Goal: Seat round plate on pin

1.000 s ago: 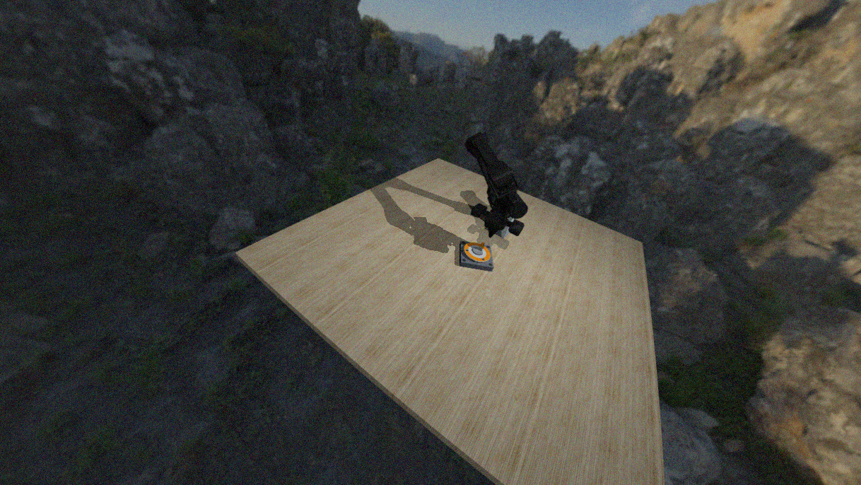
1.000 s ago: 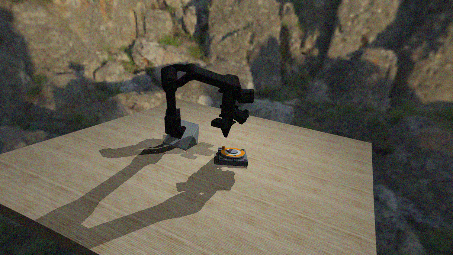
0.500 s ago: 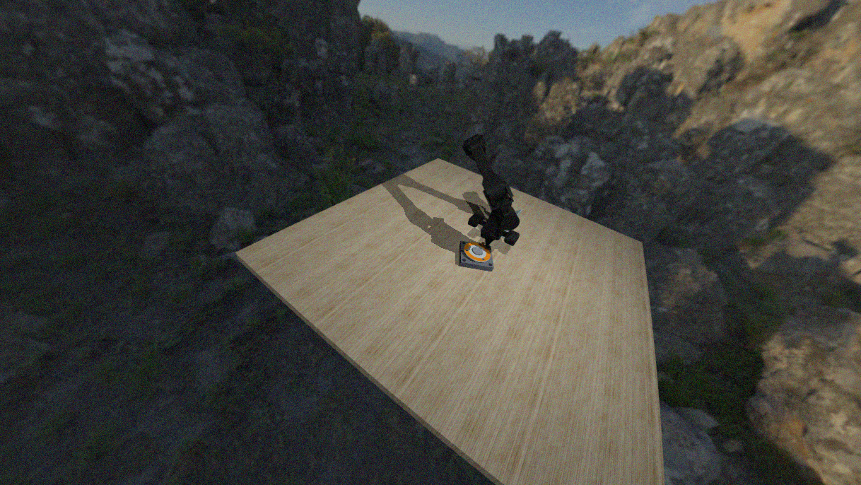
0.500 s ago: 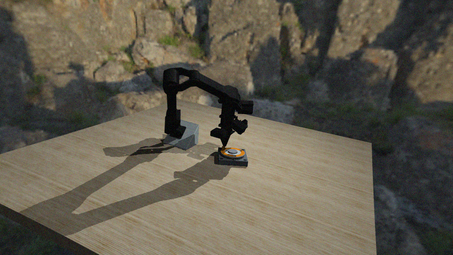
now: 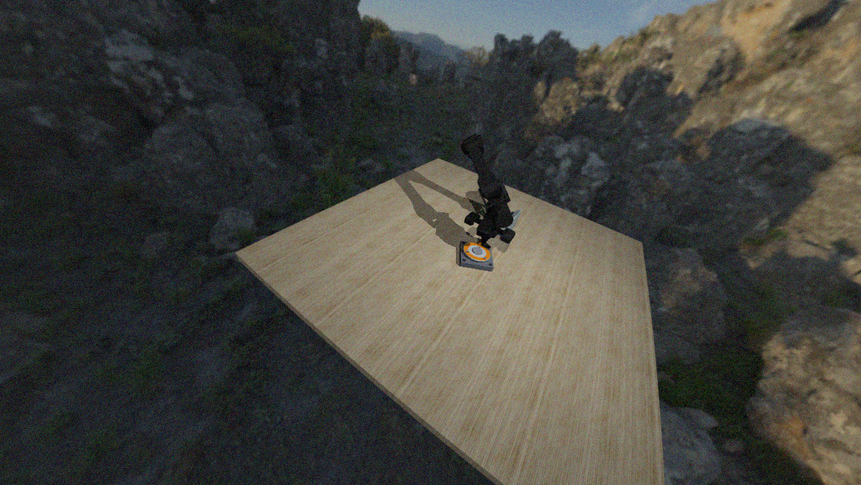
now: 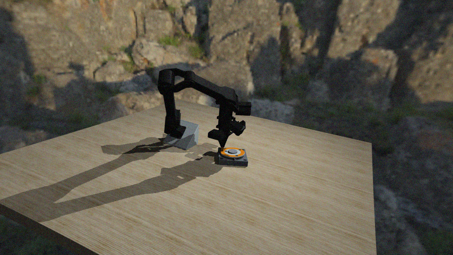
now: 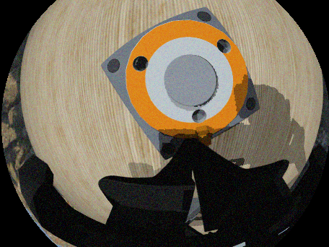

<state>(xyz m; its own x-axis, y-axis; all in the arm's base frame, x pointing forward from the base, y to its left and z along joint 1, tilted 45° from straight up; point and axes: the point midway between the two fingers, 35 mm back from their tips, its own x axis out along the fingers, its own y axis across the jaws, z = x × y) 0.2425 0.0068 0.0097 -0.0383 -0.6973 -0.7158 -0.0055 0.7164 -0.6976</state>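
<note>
The square grey base lies 5 cm ahead of my gripper tip and 2 cm below it.
</note>
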